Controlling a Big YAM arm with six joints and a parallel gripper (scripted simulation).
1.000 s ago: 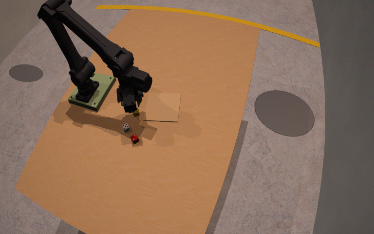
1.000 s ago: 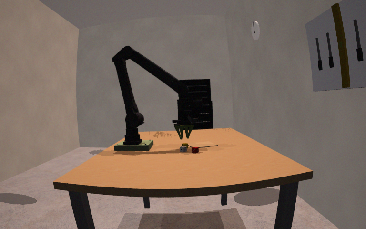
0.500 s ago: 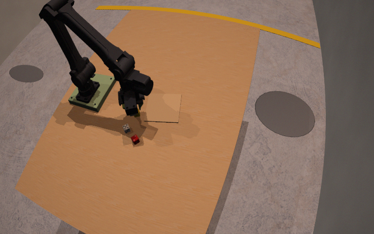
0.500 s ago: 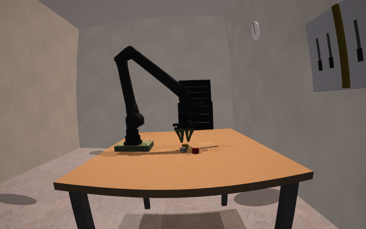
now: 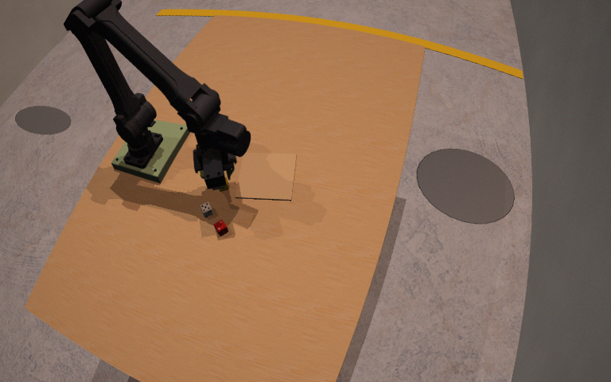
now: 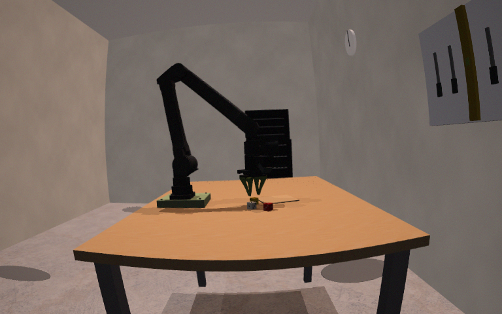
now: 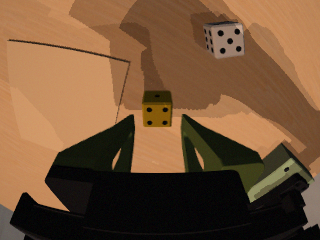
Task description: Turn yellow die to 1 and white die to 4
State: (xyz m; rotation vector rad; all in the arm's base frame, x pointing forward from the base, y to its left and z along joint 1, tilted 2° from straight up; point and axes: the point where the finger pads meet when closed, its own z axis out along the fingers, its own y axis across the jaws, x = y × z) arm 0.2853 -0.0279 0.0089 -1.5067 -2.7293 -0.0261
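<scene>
The yellow die is 30 mm below my hand. Also, from my hand: tan mat: 90 mm ahead, 70 mm to the left, 40 mm below; then red die: 110 mm to the right, 50 mm ahead, 30 mm below; then white die: 80 mm to the right, 30 mm below, 10 mm behind.
</scene>
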